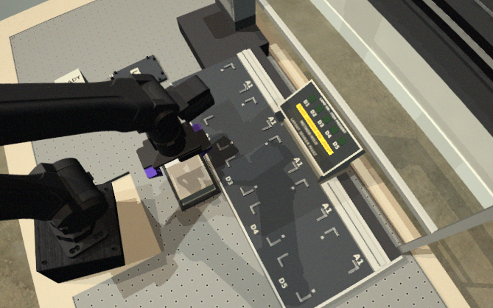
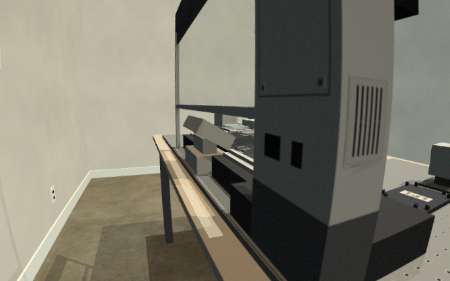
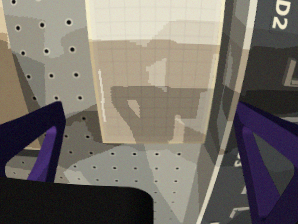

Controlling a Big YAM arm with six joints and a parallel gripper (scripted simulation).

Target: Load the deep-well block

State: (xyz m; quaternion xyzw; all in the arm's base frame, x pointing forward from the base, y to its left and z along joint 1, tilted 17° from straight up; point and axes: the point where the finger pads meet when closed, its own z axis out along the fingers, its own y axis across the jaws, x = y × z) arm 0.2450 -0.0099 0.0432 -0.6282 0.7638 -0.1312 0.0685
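The deep-well block lies 70 mm below my hand. From my hand the other things lie so: ready key: 340 mm to the left, 100 mm behind, 20 mm below; then regrip nest RG: 90 mm below; then LP1 pad: 350 mm to the left, 90 mm below, 60 mm ahead.
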